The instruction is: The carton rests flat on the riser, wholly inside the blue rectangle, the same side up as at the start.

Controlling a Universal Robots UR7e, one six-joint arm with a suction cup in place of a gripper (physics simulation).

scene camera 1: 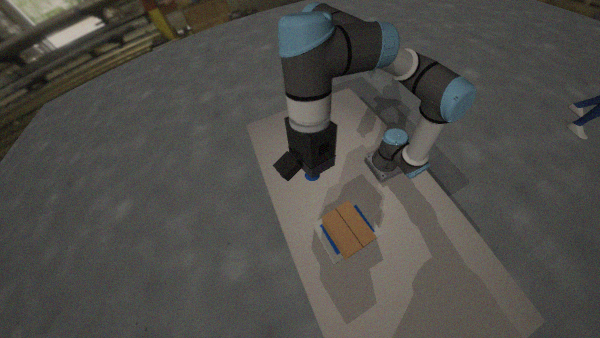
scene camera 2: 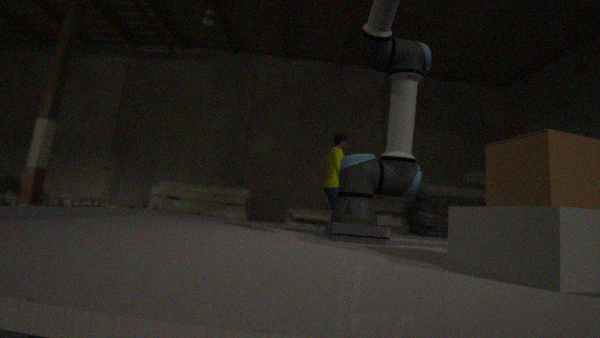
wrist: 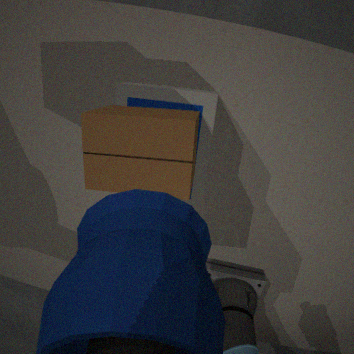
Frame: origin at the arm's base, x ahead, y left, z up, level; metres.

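Seen in the pictures: hand, its tool point: [wrist: 143, 246]; arm's base, origin of its link: [scene camera 1: 384, 160] [scene camera 2: 353, 224] [wrist: 229, 297].
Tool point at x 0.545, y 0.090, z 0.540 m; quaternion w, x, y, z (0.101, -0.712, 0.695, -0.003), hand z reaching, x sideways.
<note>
Offsets run from my tool point to a thing's top centre. Level surfaces: height alone.
The orange-brown carton @(dx -0.074, dy +0.101, dz -0.341 m) [scene camera 1: 345, 233] [scene camera 2: 520, 172] [wrist: 140, 135] rests flat on the grey riser @(dx -0.096, dy +0.086, dz -0.471 m) [scene camera 1: 337, 257] [scene camera 2: 505, 245] [wrist: 208, 107], its seamed face up. Strips of the blue rectangle @(dx -0.096, dy +0.086, dz -0.471 m) [scene camera 1: 364, 218] [wrist: 165, 104] show along two opposite sides of the carton in scene camera 1, and along its top and right sides in the wrist view. The carton hides the other edges, so I cannot tell its margin there. My suction gripper [scene camera 1: 312, 177] [wrist: 145, 220] is open, with its blue cup bare. It hangs above and apart from the carton, and does not show in scene camera 2.
The arm's base [scene camera 1: 384, 167] [scene camera 2: 357, 230] stands on the pale table top @(dz -0.591 m) [scene camera 1: 295, 220] near the riser. A person in a yellow top [scene camera 2: 333, 167] stands behind the base in scene camera 2; their legs [scene camera 1: 586, 114] show at the right edge of scene camera 1.
</note>
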